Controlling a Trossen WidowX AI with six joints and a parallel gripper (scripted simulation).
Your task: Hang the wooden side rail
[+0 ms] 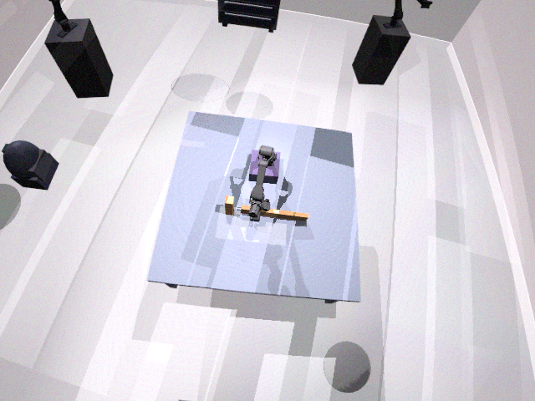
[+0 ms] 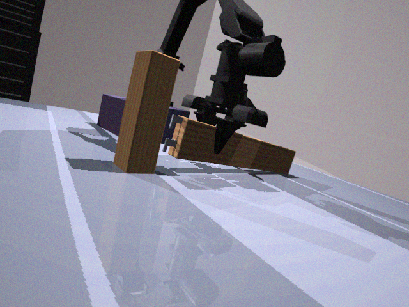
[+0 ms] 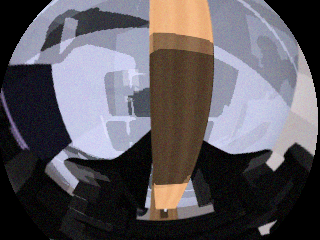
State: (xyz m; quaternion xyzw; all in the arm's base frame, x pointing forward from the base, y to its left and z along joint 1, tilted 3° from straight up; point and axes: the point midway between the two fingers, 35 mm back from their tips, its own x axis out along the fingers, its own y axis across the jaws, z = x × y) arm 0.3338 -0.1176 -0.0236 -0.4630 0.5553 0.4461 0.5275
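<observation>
My gripper tip is now 30 mm past the wooden headboard post, 160 mm to the left of it and 40 mm below it.
</observation>
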